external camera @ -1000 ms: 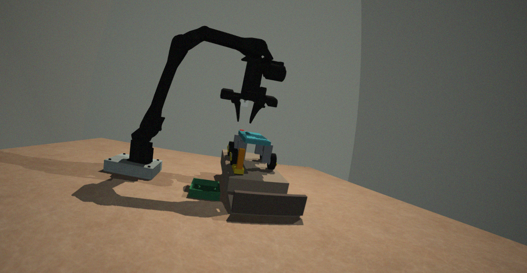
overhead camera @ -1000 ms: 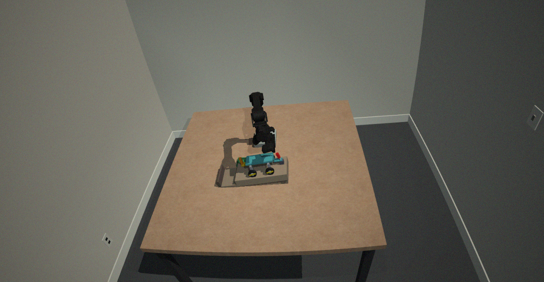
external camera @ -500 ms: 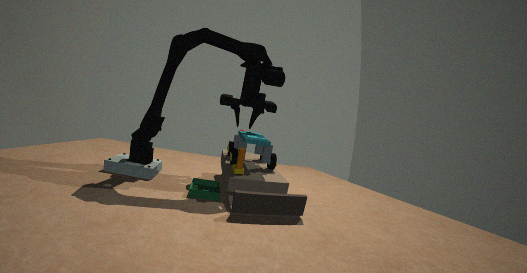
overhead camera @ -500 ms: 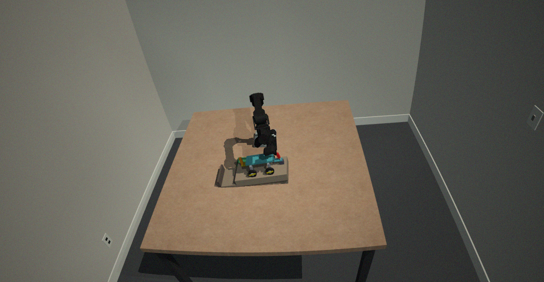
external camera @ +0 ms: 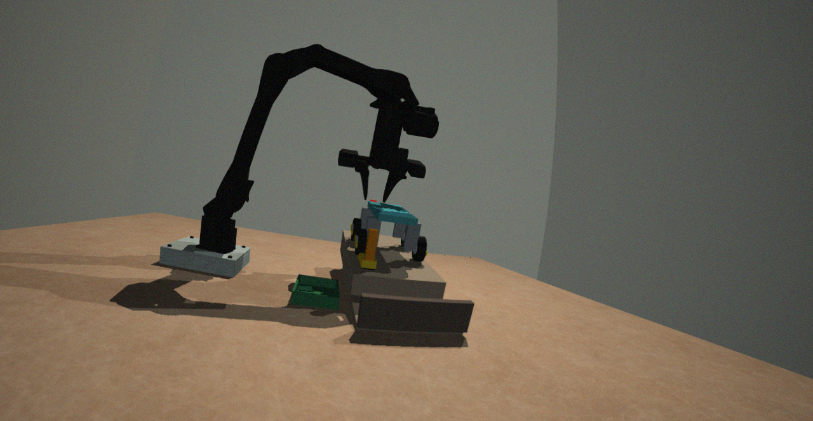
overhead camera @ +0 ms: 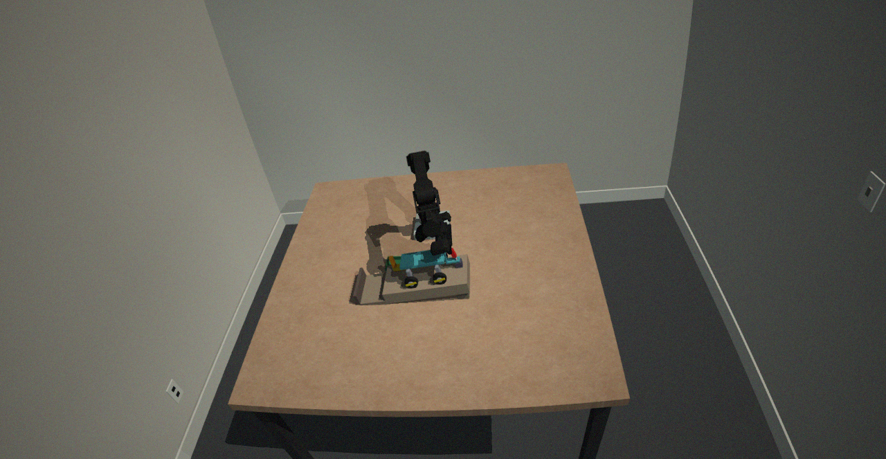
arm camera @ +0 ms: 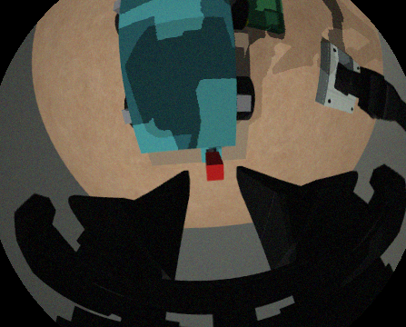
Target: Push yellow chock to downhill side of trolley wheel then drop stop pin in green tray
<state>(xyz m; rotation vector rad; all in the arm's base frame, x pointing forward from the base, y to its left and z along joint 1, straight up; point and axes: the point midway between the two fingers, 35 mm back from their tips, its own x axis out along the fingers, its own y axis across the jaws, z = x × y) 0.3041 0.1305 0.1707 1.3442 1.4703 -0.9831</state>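
Right now the red-headed stop pin is 1 cm to the left of my gripper tip and 4 cm below it. Also, from my gripper tip: yellow chock (1 cm behind, 21 cm to the right, 9 cm below); teal trolley (3 cm ahead, 9 cm to the right, 6 cm below); brown ramp (3 cm ahead, 10 cm to the right, 12 cm below).
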